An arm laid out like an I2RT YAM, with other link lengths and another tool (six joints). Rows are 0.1 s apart.
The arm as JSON. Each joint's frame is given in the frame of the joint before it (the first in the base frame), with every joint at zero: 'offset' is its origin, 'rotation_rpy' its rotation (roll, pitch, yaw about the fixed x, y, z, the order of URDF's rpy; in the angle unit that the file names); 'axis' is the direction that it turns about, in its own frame. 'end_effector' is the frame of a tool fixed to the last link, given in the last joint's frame.
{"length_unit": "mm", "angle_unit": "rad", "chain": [
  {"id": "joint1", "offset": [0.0, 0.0, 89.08], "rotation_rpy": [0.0, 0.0, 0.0], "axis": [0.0, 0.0, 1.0]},
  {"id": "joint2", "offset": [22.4, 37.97, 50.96], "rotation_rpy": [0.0, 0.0, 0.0], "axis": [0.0, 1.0, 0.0]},
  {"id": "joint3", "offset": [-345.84, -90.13, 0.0], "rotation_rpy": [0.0, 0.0, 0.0], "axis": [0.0, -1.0, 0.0]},
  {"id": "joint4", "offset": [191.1, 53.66, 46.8], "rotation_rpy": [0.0, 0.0, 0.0], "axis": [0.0, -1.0, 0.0]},
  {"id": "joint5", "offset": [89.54, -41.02, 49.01], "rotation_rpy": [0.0, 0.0, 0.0], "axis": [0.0, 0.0, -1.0]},
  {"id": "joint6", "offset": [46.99, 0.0, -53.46], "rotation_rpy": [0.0, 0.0, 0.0], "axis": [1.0, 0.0, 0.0]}
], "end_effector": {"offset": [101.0, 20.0, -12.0], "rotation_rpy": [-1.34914, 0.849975, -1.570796]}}
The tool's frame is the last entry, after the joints.
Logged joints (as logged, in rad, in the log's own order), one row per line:
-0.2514, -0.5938, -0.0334, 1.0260, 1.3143, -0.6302
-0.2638, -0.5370, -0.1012, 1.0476, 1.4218, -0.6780
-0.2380, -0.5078, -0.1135, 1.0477, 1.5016, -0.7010
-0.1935, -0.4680, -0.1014, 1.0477, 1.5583, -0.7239
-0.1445, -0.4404, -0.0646, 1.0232, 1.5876, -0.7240
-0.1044, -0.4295, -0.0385, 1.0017, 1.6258, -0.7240
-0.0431, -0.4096, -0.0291, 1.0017, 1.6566, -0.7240
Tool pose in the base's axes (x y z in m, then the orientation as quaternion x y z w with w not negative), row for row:
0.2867, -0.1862, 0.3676, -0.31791, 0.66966, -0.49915, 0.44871
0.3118, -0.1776, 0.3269, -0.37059, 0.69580, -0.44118, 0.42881
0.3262, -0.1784, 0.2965, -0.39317, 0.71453, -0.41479, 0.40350
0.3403, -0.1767, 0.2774, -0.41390, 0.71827, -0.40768, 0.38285
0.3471, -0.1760, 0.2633, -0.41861, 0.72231, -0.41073, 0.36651
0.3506, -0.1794, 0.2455, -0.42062, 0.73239, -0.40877, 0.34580
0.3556, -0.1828, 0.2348, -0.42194, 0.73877, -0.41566, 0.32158
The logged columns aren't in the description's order. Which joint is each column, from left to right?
Columns, left to right: joint5, joint1, joint4, joint3, joint2, joint6.
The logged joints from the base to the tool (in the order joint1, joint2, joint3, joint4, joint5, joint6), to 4 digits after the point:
-0.5938, 1.3143, 1.0260, -0.0334, -0.2514, -0.6302
-0.5370, 1.4218, 1.0476, -0.1012, -0.2638, -0.6780
-0.5078, 1.5016, 1.0477, -0.1135, -0.2380, -0.7010
-0.4680, 1.5583, 1.0477, -0.1014, -0.1935, -0.7239
-0.4404, 1.5876, 1.0232, -0.0646, -0.1445, -0.7240
-0.4295, 1.6258, 1.0017, -0.0385, -0.1044, -0.7240
-0.4096, 1.6566, 1.0017, -0.0291, -0.0431, -0.7240

